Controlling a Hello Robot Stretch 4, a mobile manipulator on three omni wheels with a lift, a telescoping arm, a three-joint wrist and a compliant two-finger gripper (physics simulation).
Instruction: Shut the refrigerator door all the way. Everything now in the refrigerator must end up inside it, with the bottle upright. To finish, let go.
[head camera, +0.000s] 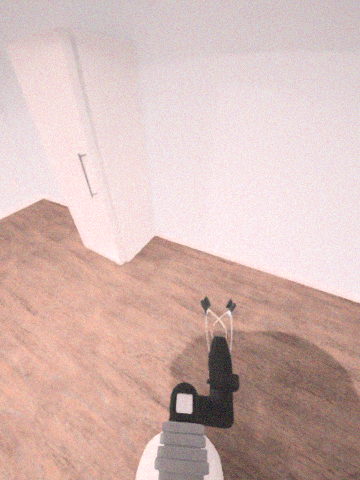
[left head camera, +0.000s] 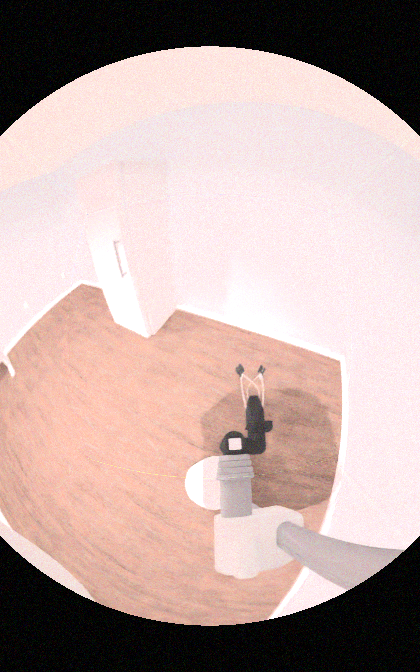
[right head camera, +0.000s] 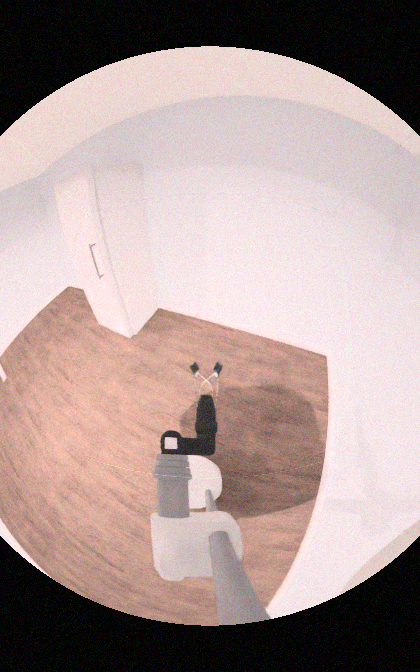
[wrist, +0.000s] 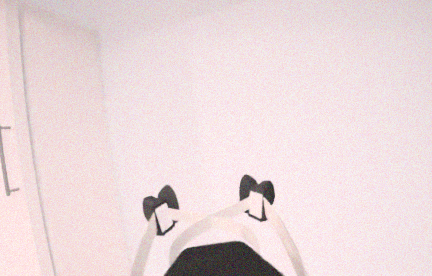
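Seen in the pictures: gripper, between the fingertips: (head camera: 217, 298) (left head camera: 249, 364) (wrist: 208, 194); robot's base, origin of its link: (left head camera: 213, 481).
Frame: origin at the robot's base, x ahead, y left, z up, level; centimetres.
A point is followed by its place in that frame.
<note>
The white refrigerator (head camera: 120, 130) {x 175.5, y 59.2, z 125.5 cm} (left head camera: 147, 240) {x 170.8, y 61.2, z 104.8 cm} (right head camera: 122, 225) (wrist: 70, 130) {x 173.8, y 59.9, z 111.9 cm} stands against the wall at the left, ahead of me. Its door (head camera: 55, 115) {x 156.1, y 97.5, z 139.3 cm} (right head camera: 77, 215) lies along the front of the body, with a thin seam between them and no wide gap. The grey bar handle (head camera: 86, 175) {x 140.8, y 78.7, z 101.6 cm} (left head camera: 120, 258) {x 147.5, y 80.2, z 98.3 cm} (right head camera: 96, 260) (wrist: 4, 161) {x 140.8, y 78.6, z 99.4 cm} is on the door's front. My gripper (head camera: 218, 304) {x 48.0, y -10.3, z 94.7 cm} (left head camera: 250, 370) {x 48.0, y -10.3, z 94.7 cm} (right head camera: 206, 368) (wrist: 208, 194) {x 48.0, y -10.3, z 94.7 cm} is open and empty, well apart from the refrigerator, to its right and nearer to me. The inside of the refrigerator and the bottle are hidden.
Wooden floor (head camera: 75, 325) {x 77.3, y 94.4, z -2.8 cm} (left head camera: 125, 400) {x 67.8, y 82.1, z -2.8 cm} (right head camera: 100, 400) lies between me and the refrigerator. A white wall (head camera: 260, 150) {x 163.5, y -49.7, z 114.8 cm} (left head camera: 280, 265) {x 158.4, y -61.6, z 88.3 cm} (right head camera: 250, 250) (wrist: 325, 125) {x 150.1, y -80.8, z 96.2 cm} runs behind the gripper and on to the right. A round shadow falls on the floor under the arm. A white leg-like piece (left head camera: 9, 366) shows at the far left.
</note>
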